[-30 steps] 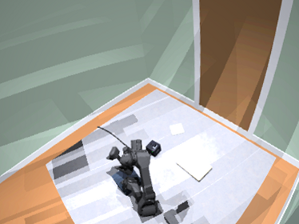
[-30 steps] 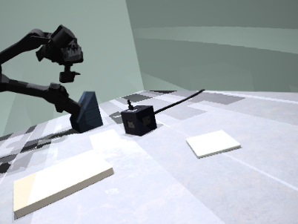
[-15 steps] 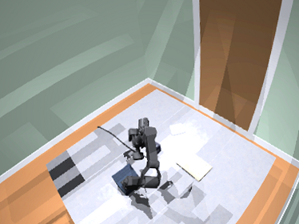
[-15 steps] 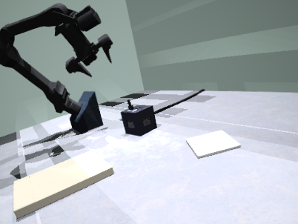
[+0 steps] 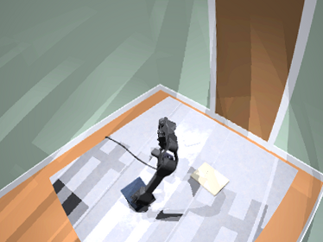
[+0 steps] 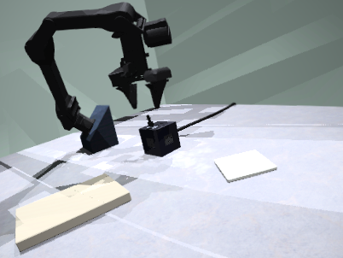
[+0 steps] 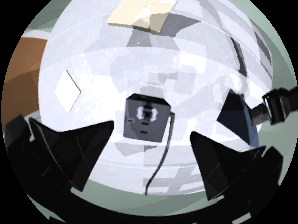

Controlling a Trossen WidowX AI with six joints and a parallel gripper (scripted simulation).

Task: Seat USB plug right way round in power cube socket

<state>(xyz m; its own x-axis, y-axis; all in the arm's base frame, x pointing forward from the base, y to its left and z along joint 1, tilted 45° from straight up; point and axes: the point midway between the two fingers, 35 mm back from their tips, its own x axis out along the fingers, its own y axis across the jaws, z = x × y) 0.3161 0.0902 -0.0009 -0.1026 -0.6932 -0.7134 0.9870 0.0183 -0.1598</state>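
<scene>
Right now the USB plug is 10 mm ahead of my gripper tip and 40 mm below it. From my gripper tip the other things lie so: cream slab: 90 mm ahead, 280 mm to the right, 120 mm below; then thin white tile: 270 mm ahead, 30 mm to the left, 130 mm below.
</scene>
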